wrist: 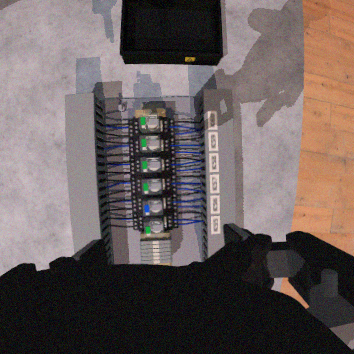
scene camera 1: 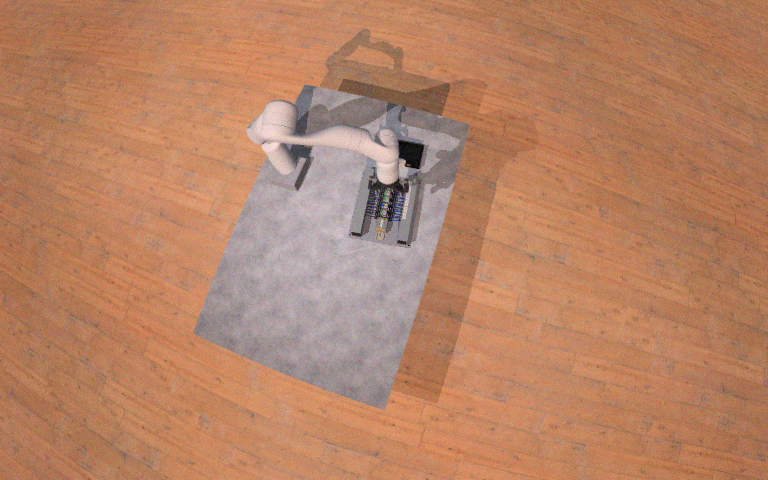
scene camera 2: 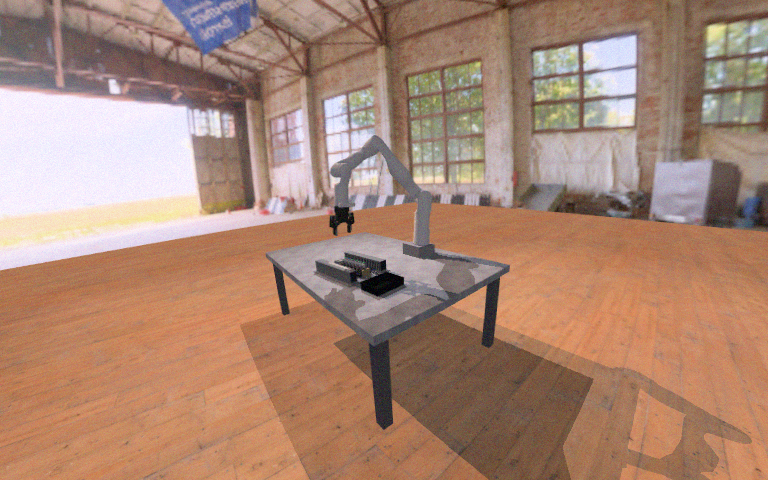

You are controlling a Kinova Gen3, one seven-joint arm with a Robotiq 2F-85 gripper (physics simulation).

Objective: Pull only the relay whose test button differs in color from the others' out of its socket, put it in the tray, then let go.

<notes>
In view: my gripper [wrist: 164, 245] and a grey panel [scene camera 1: 390, 237].
The grey panel is seen too in the wrist view [wrist: 184, 108].
</notes>
